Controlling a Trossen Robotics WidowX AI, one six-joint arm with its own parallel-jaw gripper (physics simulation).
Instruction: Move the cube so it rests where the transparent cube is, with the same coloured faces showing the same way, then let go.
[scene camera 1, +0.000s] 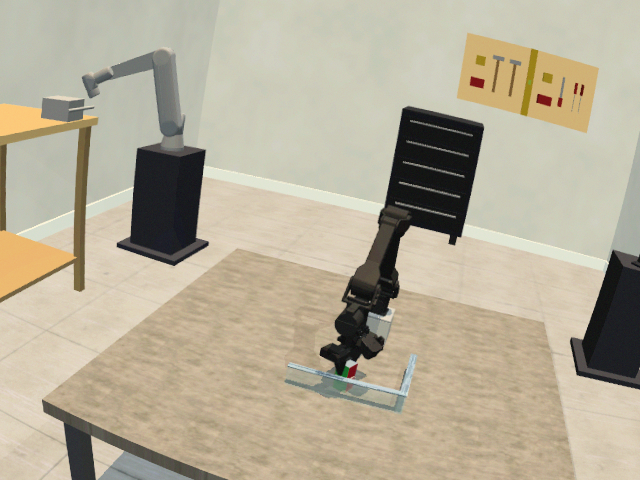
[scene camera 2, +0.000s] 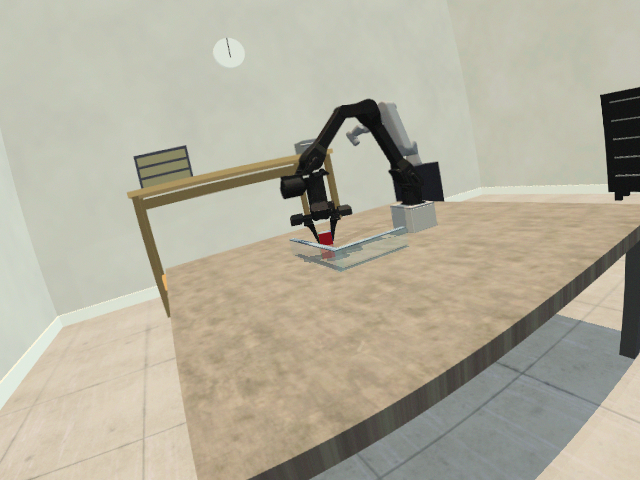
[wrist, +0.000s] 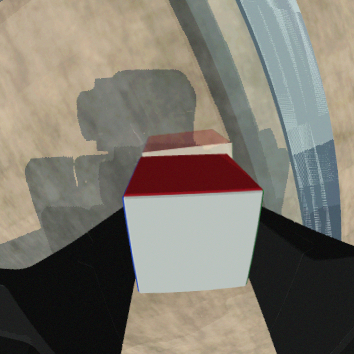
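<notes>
The cube is upright, white face up, with a red face toward the top of the wrist view, a blue edge on its left and a green edge on its right. My gripper is shut on it and holds it above the table. The transparent cube stands below it, with pale red and green faces in scene camera 1. In the wrist view its red side is turned nearly the same way as the held cube's; the held cube hides most of it.
A low clear L-shaped wall stands on the table close beside the transparent cube. The arm's white base block is behind. Shadows of the arm fall around the cubes.
</notes>
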